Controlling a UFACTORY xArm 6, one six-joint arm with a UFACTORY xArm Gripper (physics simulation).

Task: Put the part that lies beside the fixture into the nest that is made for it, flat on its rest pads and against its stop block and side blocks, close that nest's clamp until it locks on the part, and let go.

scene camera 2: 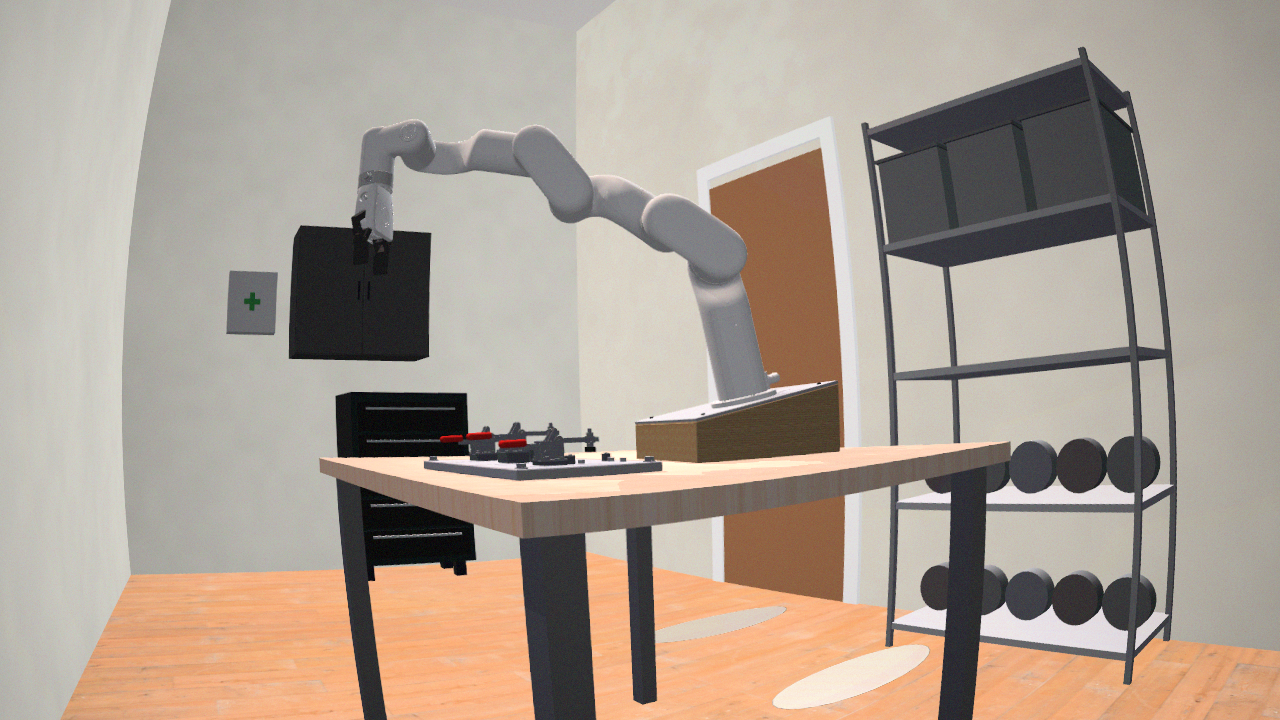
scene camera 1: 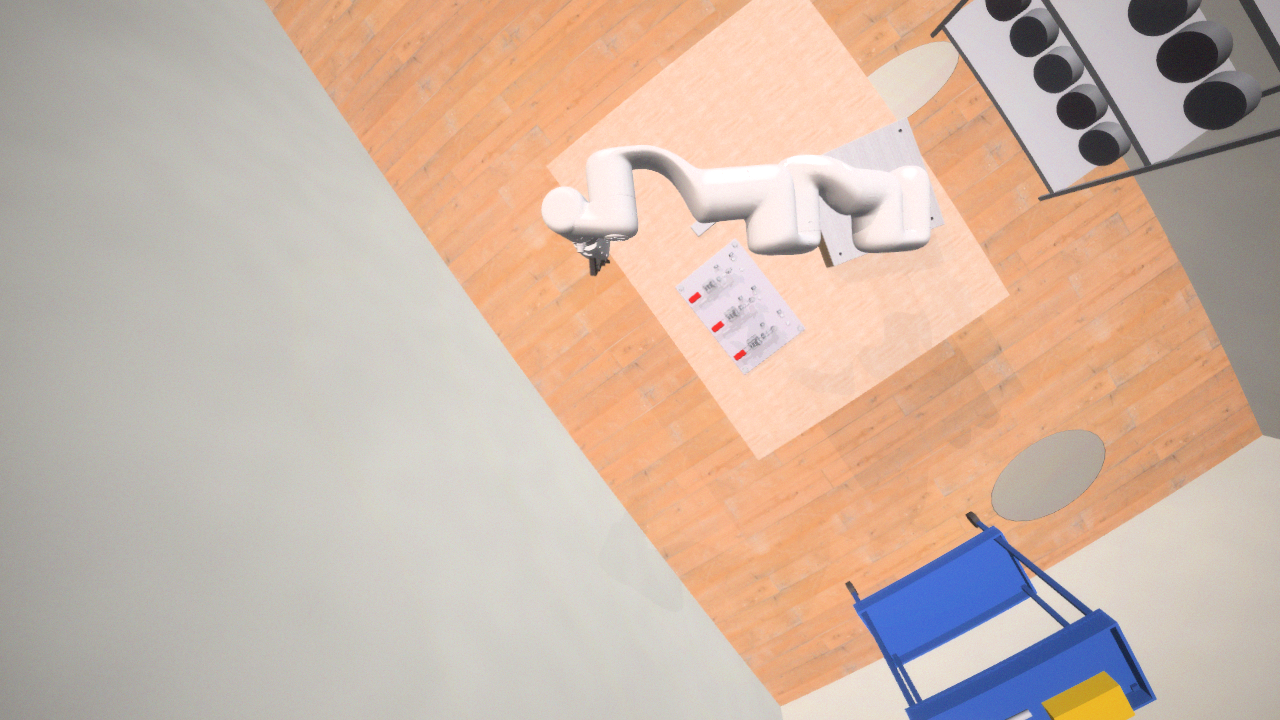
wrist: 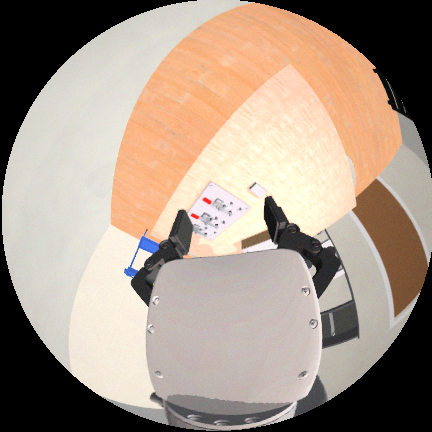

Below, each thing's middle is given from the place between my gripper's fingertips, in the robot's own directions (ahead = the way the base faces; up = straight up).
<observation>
I see the fixture plate (scene camera 1: 710, 308) 14 cm behind my hand, 35 cm to the left of it and 36 cm below it.
</observation>
